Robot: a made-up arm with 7 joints. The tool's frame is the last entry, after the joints. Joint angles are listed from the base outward. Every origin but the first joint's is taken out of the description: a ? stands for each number. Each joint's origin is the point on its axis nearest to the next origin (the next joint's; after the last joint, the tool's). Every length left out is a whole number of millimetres.
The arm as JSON. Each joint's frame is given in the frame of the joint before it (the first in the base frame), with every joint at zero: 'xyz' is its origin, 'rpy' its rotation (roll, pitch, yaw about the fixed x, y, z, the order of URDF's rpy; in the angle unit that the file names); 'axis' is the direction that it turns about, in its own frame. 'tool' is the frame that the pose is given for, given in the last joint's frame.
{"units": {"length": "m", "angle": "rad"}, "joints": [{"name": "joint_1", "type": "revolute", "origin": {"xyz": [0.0, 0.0, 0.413], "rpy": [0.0, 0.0, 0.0]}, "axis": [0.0, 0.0, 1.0]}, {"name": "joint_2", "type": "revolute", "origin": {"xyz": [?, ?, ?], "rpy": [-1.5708, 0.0, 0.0]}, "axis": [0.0, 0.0, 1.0]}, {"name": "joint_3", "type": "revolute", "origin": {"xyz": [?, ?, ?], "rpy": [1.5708, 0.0, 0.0]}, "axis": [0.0, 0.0, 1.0]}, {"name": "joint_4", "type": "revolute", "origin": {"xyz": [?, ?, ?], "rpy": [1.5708, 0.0, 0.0]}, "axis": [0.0, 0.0, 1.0]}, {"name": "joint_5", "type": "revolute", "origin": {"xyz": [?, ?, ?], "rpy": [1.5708, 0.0, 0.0]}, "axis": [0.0, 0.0, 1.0]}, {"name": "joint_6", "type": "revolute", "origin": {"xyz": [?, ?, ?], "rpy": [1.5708, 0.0, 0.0]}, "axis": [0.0, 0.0, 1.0]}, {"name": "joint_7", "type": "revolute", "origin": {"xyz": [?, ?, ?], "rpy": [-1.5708, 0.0, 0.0]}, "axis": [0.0, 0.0, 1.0]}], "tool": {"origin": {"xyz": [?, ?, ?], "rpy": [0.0, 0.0, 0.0]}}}
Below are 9 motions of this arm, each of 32 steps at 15 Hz.
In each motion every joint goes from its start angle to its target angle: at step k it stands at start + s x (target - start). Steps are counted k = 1, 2, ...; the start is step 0. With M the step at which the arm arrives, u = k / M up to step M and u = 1 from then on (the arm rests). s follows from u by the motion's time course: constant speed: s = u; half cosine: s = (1 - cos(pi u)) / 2; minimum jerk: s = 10 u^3 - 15 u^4 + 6 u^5.
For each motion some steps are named. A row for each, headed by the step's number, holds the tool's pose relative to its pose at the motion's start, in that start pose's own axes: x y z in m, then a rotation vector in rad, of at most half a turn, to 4 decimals.
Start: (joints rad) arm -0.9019 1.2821 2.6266 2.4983 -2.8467 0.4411 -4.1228
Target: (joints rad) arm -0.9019 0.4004 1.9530 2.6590 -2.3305 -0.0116 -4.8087
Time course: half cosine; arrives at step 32
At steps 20, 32:
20: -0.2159 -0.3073 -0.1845 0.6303 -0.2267 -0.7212
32: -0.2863 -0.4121 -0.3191 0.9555 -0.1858 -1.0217

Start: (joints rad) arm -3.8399 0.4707 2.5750 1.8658 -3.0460 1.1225 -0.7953
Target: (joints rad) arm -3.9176 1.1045 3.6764 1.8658 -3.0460 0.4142 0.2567
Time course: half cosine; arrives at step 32
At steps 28, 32:
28: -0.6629 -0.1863 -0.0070 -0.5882 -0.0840 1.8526
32: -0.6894 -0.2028 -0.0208 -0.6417 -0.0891 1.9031

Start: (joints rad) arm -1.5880 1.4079 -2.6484 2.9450 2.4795 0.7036 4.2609
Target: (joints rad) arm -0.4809 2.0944 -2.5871 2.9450 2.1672 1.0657 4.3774
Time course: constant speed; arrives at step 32
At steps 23, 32:
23: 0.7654 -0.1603 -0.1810 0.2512 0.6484 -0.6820
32: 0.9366 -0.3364 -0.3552 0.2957 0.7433 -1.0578

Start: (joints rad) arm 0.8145 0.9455 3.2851 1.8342 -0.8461 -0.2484 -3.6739
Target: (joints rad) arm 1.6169 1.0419 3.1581 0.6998 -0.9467 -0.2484 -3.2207
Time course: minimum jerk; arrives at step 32
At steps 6, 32:
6: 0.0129 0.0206 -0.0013 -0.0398 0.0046 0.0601
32: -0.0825 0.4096 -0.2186 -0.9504 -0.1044 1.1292

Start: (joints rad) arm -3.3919 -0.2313 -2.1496 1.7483 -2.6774 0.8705 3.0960
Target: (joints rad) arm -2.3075 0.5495 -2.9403 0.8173 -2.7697 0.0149 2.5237
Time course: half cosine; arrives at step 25
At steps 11, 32:
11: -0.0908 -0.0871 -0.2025 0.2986 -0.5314 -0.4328
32: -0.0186 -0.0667 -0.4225 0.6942 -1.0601 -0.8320

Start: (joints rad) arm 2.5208 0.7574 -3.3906 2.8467 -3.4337 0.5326 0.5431
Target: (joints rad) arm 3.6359 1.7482 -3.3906 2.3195 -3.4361 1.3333 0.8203
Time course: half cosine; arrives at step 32
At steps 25, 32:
25: -0.3364 -0.6020 -0.4955 0.5983 -1.1481 0.1612
32: -0.3403 -0.6357 -0.6226 0.6768 -1.2662 0.0929

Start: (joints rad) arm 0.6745 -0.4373 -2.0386 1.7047 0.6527 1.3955 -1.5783
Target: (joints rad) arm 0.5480 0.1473 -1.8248 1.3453 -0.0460 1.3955 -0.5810
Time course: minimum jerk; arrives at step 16
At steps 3, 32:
3: 0.0068 -0.0060 0.0079 0.0057 -0.0561 0.0339
32: 0.0304 -0.1062 0.1643 -0.4538 -1.1621 0.6361

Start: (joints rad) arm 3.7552 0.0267 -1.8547 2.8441 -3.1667 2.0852 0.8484
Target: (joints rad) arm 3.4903 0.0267 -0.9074 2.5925 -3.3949 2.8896 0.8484
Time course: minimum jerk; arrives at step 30
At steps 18, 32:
18: -0.0145 0.0762 -0.0489 -0.0727 -0.5073 -0.0633
32: -0.0111 0.1254 -0.0605 -0.1098 -0.7551 -0.1304

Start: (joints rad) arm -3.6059 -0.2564 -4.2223 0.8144 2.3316 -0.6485 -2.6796
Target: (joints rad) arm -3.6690 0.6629 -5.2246 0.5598 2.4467 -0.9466 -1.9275
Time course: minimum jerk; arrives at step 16
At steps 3, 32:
3: -0.0135 0.0175 0.0058 0.0223 -0.0303 0.0998
32: -0.3151 -0.0385 0.1356 0.6426 -1.2234 1.5195

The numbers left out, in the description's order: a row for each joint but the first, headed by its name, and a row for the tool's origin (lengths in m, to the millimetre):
joint_2: 0.0 0.0 0.0
joint_3: 0.0 -0.296 0.0
joint_4: 0.042 0.0 0.0
joint_5: 0.107 -0.475 0.0
joint_6: 0.0 0.0 0.0
joint_7: 0.069 0.088 0.0
tool: 0.0 0.0 0.0

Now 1 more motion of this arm.
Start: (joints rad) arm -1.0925 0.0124 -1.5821 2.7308 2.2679 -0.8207 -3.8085
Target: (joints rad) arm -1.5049 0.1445 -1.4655 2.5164 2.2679 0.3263 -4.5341
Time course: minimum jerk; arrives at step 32
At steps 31, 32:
31: 0.1239 -0.0562 0.0814 -0.7987 0.5891 -1.0328
32: 0.1239 -0.0562 0.0814 -0.7990 0.5893 -1.0330

